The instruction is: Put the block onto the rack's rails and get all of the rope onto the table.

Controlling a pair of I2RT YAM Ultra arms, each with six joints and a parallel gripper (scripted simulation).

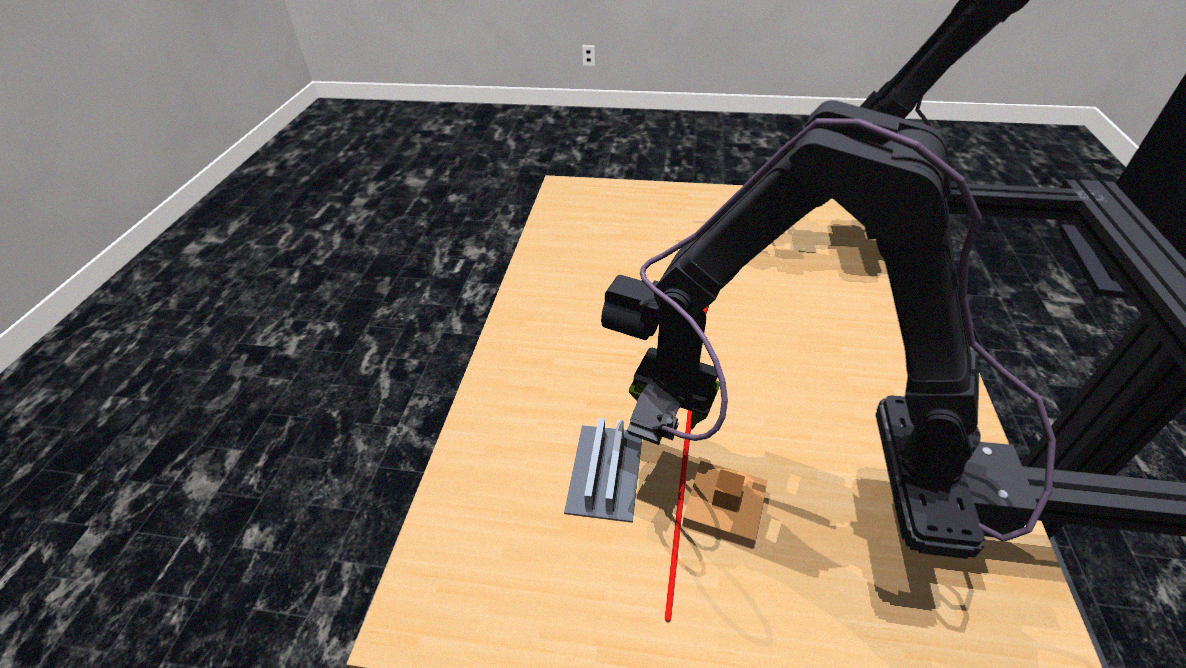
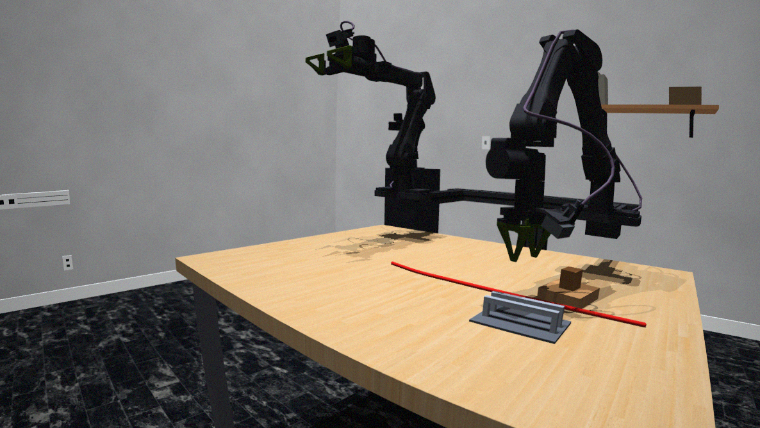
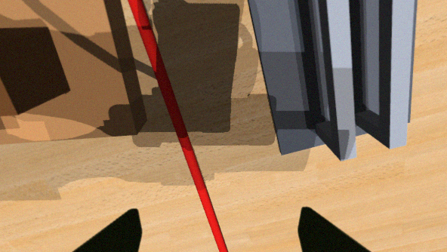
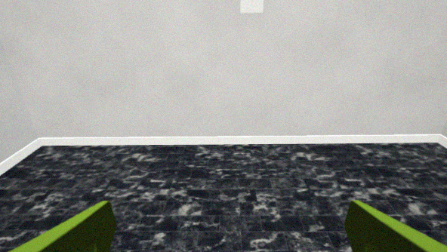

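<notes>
My left gripper is now 9 cm past the brown block, 7 cm to the right of it and 7 cm above it. From my left hand the other things lie so: grey rack: 9 cm ahead, 5 cm to the left, 8 cm below.
</notes>
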